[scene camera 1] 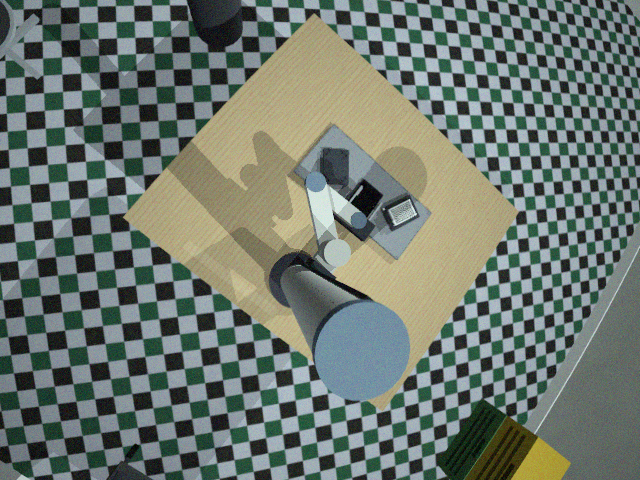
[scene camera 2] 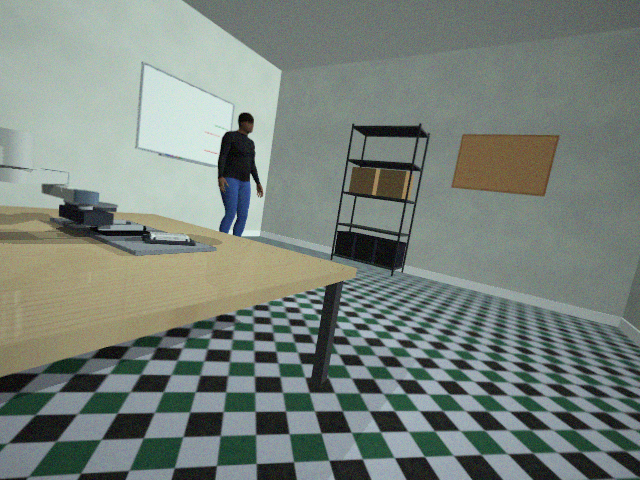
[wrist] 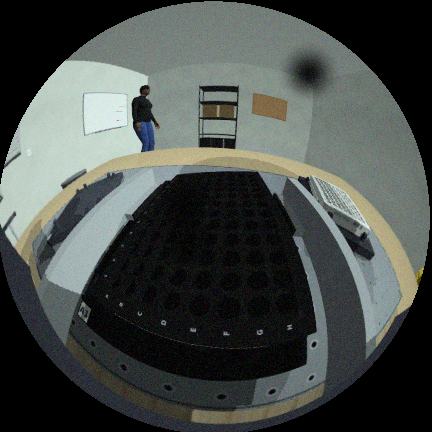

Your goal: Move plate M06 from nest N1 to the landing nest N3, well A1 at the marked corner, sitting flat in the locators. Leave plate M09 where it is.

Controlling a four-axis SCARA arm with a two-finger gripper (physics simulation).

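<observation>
A black well plate [scene camera 1: 368, 196] [wrist: 225, 260] lies in the middle nest, its A1 label at the near left corner in the wrist view. My gripper [wrist: 216, 178] is open part way, with one finger along each long side of the black plate and nothing gripped. A white plate [scene camera 1: 402, 211] [scene camera 2: 169, 237] [wrist: 340, 202] sits in the nest on the right, outside the right finger. A dark nest [scene camera 1: 336, 165] [wrist: 85, 207] with no plate visible in it stands on the left. I cannot read any M06, M09 or nest labels. The arm hides part of the middle nest in scene camera 1.
The nests stand on a grey base board [scene camera 1: 332, 135] [scene camera 2: 155, 249] on a wooden table [scene camera 1: 320, 67] [scene camera 2: 258, 273]. The arm's column [scene camera 1: 361, 351] stands near the table's corner. A person [scene camera 2: 238, 160] [wrist: 144, 117] stands beyond the table, left of a black shelf rack [scene camera 2: 387, 164].
</observation>
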